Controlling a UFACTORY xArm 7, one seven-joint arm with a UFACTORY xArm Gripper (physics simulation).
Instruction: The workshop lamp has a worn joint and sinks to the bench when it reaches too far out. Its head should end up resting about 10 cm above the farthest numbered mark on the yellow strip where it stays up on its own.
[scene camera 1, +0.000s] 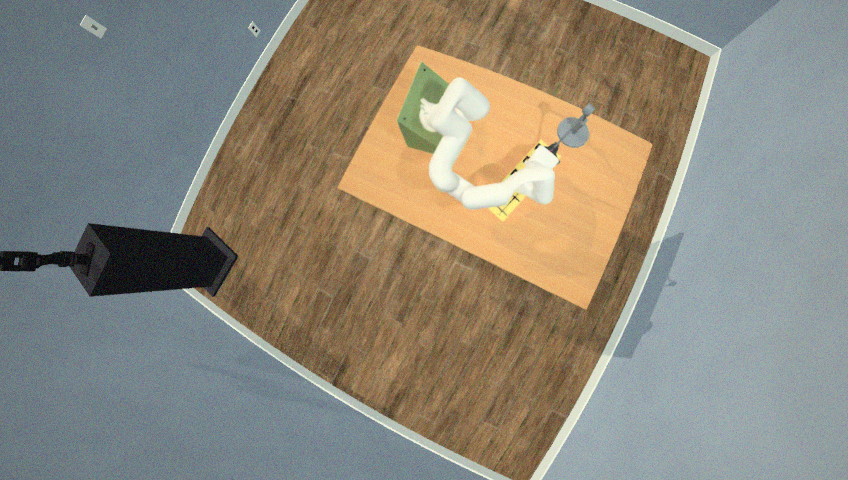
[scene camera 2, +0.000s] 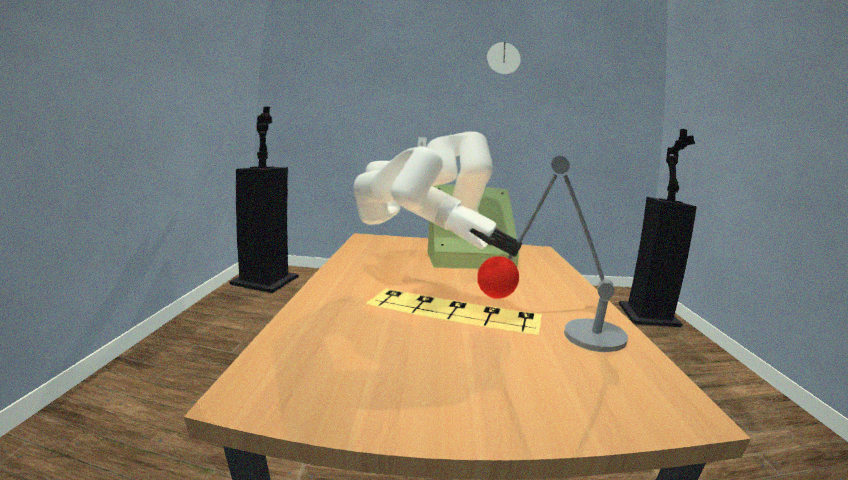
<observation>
My gripper (scene camera 2: 519, 250): 0.91 m from the lens. A red ball head (scene camera 2: 498, 277) is 0.89 m from the lens.
</observation>
